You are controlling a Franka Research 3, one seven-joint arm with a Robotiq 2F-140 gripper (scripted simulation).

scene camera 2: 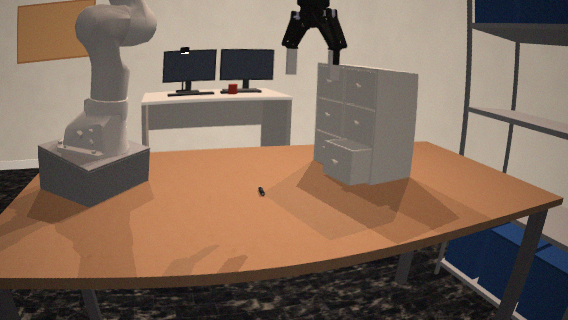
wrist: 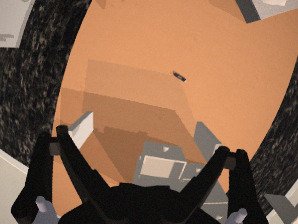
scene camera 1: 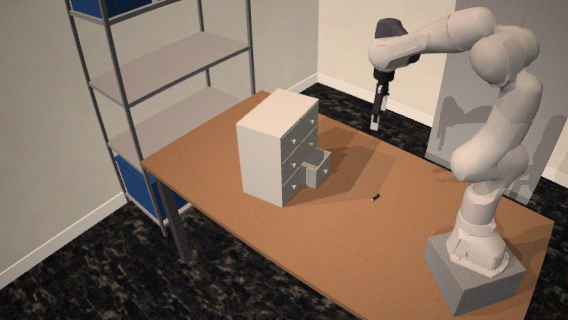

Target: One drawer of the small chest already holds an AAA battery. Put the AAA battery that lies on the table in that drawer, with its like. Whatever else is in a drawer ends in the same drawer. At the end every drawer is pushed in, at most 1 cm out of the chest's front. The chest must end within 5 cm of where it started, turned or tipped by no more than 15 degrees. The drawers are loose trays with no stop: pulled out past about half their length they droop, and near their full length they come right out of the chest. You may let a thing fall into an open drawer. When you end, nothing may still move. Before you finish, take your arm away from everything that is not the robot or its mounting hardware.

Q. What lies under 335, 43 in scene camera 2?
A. My gripper.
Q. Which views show the drawer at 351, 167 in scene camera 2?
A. Scene camera 2, the wrist view and scene camera 1: all of them.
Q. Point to a drawer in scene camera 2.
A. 365, 93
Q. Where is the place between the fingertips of my gripper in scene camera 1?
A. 378, 119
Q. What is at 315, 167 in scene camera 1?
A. A drawer.
